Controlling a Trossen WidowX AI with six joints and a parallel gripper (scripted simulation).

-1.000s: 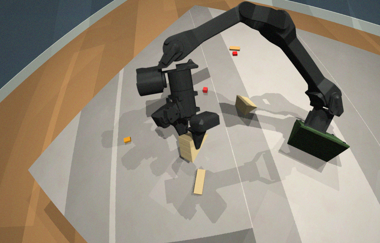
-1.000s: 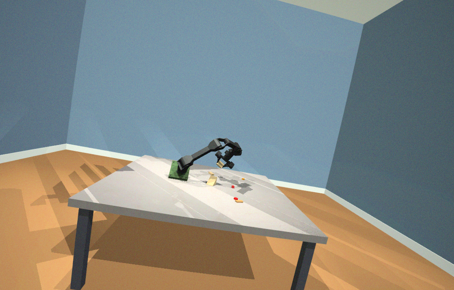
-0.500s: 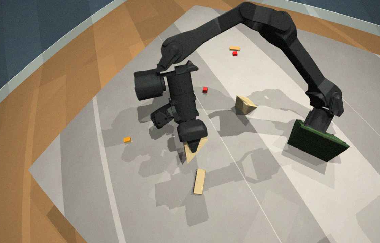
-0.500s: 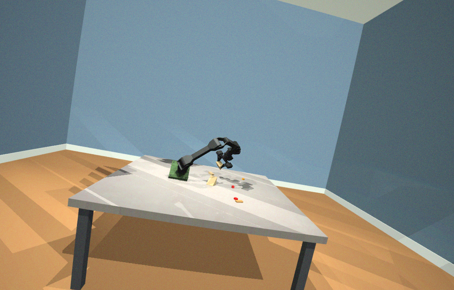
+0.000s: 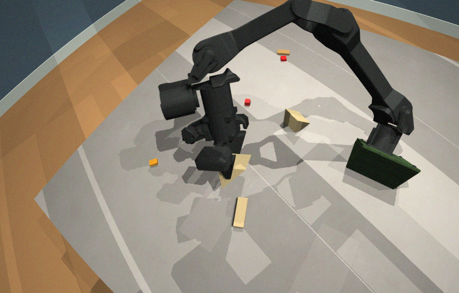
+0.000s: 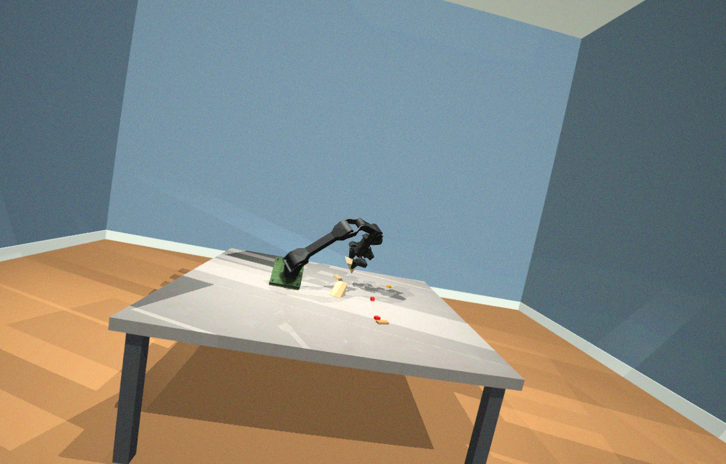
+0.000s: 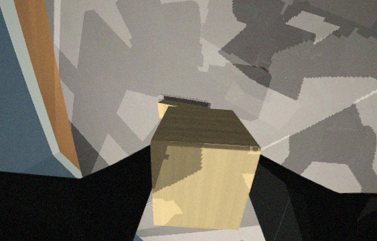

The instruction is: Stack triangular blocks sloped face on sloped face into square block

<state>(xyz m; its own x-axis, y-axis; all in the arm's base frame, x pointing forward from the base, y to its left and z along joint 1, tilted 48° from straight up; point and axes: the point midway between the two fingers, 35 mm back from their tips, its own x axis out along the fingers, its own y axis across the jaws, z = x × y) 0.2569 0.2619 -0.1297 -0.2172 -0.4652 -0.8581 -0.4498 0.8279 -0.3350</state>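
The pale yellow flat bar is 60 mm behind my gripper tip, 50 mm to the left of it and 90 mm below it. Round my gripper tip: red cube: 150 mm ahead, 240 mm to the right, 90 mm below; then small orange block: 240 mm ahead, 100 mm to the left, 100 mm below.
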